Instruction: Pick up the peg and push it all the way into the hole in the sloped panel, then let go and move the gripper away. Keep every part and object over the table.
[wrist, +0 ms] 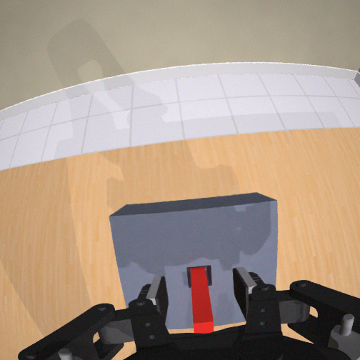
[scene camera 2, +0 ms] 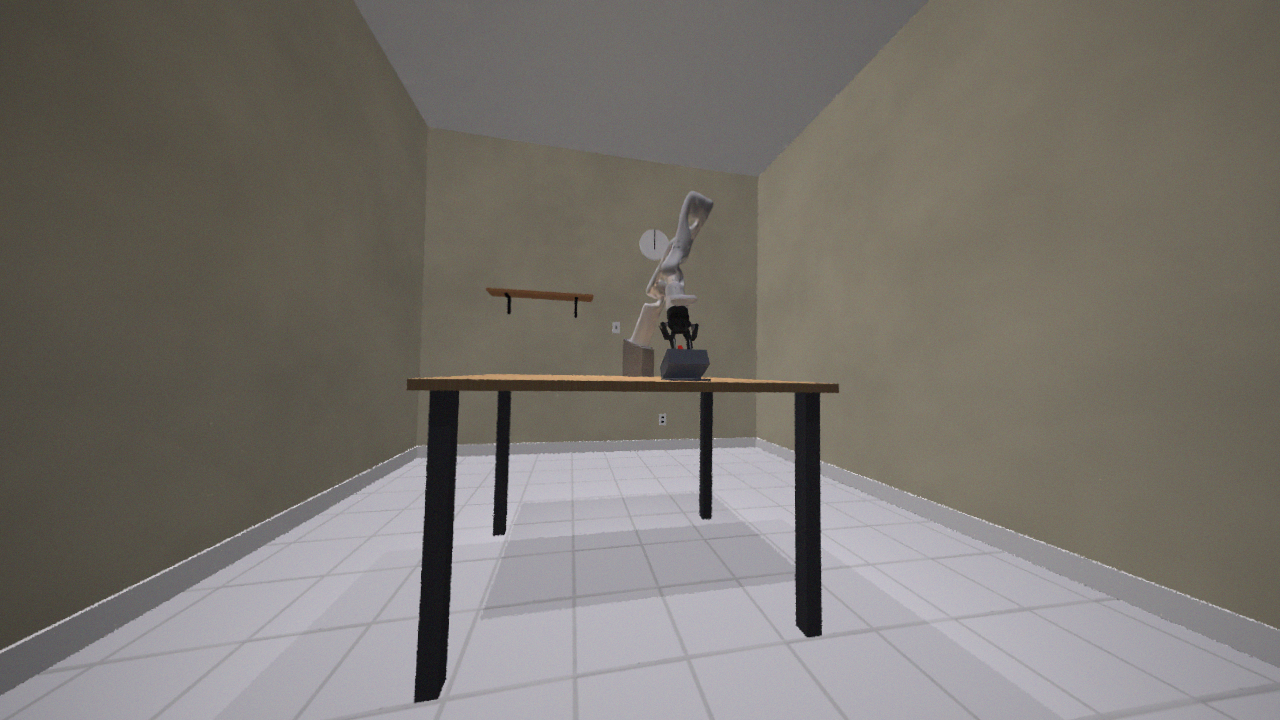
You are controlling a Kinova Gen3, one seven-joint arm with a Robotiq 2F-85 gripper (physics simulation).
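Where they show: arm's base, origin of its link: (scene camera 2: 638, 343).
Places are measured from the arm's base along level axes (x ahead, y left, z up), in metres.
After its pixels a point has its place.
The red peg (scene camera 2: 680, 347) @[x 0.564, y 0.069, z -0.055 m] (wrist: 202, 302) stands with its far end in the square hole of the grey sloped panel (scene camera 2: 684, 363) @[x 0.664, y 0.056, z -0.111 m] (wrist: 195, 240). A long part of the peg sticks out of the hole, towards the wrist camera. My gripper (scene camera 2: 681, 345) @[x 0.582, y 0.070, z -0.066 m] (wrist: 199, 285) is open, with one finger on each side of the peg and a visible gap between each finger and the peg. The fingertips are close to the panel's sloped face. How deep the peg's end sits inside the hole is hidden.
The panel block stands on the wooden table (scene camera 2: 537, 383) @[x 0.807, y -0.359, z -0.173 m] (wrist: 40, 215). The table's edge and the tiled floor (wrist: 200, 115) beyond it show past the block in the wrist view. The arm's base pedestal (scene camera 2: 637, 359) @[x 0.066, y -0.014, z -0.081 m] stands behind the panel in the scene view.
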